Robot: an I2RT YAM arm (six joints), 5 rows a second.
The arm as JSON. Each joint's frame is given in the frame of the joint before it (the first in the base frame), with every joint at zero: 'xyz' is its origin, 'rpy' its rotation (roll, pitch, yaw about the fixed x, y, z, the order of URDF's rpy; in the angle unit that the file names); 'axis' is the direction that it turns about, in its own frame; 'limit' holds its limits. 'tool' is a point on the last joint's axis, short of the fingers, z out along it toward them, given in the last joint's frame.
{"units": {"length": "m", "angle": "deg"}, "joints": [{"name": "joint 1", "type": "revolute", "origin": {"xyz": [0.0, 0.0, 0.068], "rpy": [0.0, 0.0, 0.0]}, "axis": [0.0, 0.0, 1.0], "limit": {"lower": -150.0, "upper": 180.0}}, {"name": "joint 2", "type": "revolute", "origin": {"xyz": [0.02, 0.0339, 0.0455], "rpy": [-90.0, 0.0, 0.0]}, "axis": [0.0, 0.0, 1.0], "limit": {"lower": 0.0, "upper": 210.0}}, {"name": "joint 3", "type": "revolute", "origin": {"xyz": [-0.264, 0.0, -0.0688], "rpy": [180.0, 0.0, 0.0]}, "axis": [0.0, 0.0, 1.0], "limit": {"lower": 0.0, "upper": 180.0}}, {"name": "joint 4", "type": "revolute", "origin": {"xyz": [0.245, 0.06, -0.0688], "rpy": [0.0, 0.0, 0.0]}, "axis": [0.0, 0.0, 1.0], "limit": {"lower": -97.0, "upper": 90.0}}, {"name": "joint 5", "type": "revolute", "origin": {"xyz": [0.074, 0.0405, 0.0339], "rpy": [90.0, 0.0, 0.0]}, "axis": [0.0, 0.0, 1.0], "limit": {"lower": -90.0, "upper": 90.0}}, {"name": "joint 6", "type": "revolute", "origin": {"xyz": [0.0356, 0.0, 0.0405], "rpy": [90.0, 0.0, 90.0]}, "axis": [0.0, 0.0, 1.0], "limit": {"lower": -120.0, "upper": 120.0}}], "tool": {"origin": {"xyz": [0.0, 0.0, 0.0], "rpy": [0.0, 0.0, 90.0]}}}
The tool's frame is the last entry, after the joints.
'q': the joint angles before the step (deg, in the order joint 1, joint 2, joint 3, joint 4, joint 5, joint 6). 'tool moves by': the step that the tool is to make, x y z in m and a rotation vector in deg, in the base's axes. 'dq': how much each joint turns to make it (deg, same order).
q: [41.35 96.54 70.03 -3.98 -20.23 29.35]
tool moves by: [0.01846 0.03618 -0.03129 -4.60 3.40 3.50]
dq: [1.96 10.65 7.96 -3.58 -0.67 -1.90]
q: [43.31 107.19 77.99 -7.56 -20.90 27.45]
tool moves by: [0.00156 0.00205 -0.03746 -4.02 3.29 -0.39]
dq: [0.12 3.81 -1.94 0.53 0.81 -0.20]
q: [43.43 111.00 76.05 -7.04 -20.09 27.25]
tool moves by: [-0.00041 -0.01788 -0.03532 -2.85 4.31 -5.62]
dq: [-1.56 1.12 -5.82 3.01 2.36 3.61]
